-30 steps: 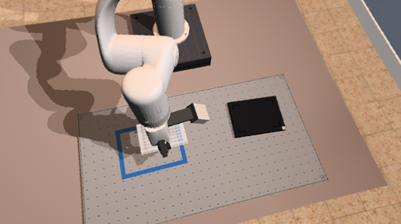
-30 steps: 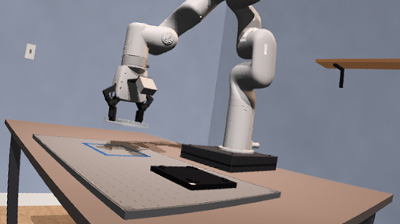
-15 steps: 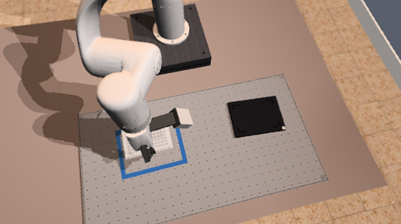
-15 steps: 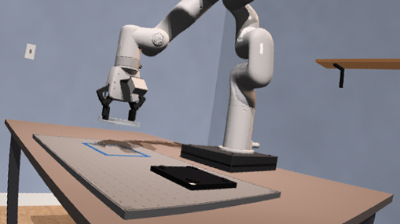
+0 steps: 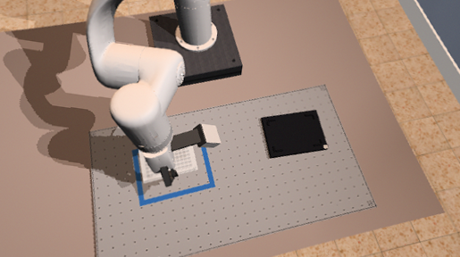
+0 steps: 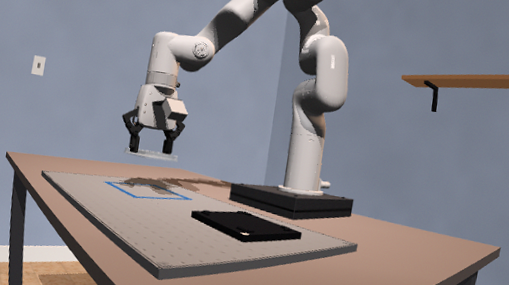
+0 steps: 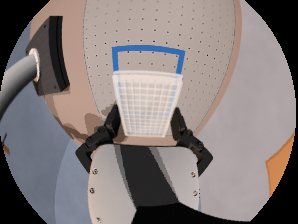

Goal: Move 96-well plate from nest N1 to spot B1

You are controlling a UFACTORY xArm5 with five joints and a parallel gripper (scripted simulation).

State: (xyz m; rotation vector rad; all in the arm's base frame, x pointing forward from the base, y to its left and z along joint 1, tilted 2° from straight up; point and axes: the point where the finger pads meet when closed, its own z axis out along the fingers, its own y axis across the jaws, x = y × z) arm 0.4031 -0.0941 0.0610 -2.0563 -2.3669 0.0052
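Right now my hand is 10 mm above the 96-well plate. From my hand the other things lie so: black plate nest (60 mm behind, 340 mm to the left, 90 mm below).
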